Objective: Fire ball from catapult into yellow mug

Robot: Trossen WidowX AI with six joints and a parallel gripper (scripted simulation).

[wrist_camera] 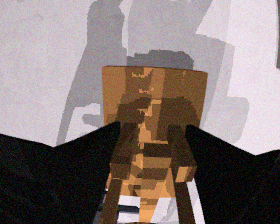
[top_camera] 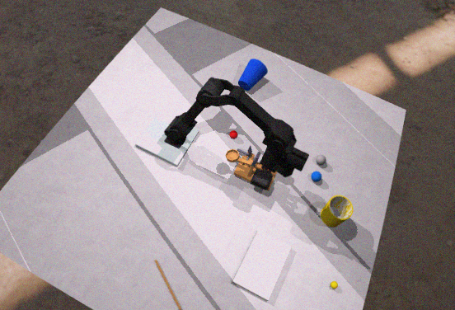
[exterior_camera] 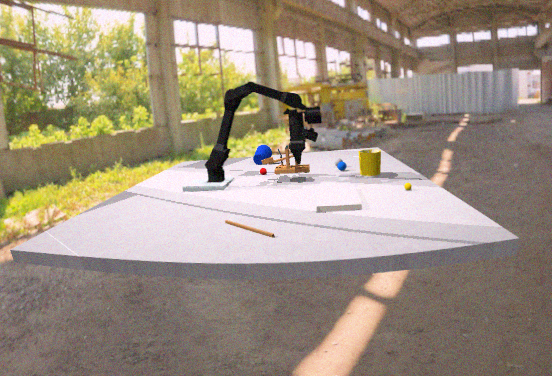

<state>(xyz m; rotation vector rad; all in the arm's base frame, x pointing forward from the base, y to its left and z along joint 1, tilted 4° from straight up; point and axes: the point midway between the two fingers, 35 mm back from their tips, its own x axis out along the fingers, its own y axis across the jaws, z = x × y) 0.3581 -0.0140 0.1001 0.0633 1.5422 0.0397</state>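
Now: gripper tip 17 cm past the red ball, 13 cm to the right of it and 5 cm above it. Round my gripper tip: blue ball: 19 cm ahead, 11 cm to the left, 5 cm below; wooden catapult: 7 cm behind, 2 cm to the left, 2 cm above; grey ball: 19 cm to the left, 18 cm ahead, 5 cm below.
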